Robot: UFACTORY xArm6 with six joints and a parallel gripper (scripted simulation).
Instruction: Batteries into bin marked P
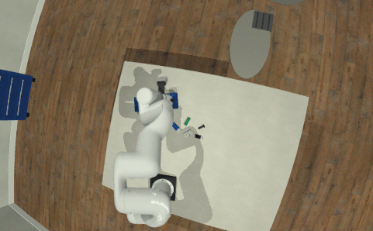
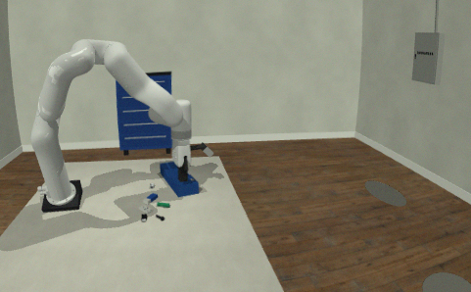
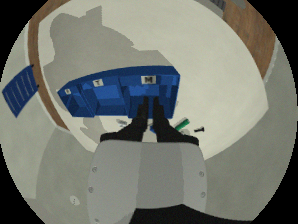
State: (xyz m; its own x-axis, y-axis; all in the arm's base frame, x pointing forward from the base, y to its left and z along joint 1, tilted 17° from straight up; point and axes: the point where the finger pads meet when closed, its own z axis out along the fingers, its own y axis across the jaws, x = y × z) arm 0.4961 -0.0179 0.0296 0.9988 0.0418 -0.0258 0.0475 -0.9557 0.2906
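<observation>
Now: the blue bin 90 mm to the left of my hand and 40 mm below it. Also, from my hand: green battery (100 mm behind, 100 mm to the right, 60 mm below); grey piece (120 mm behind, 70 mm to the left, 60 mm below); blue-and-white cylinder (140 mm behind, 40 mm to the right, 60 mm below).
</observation>
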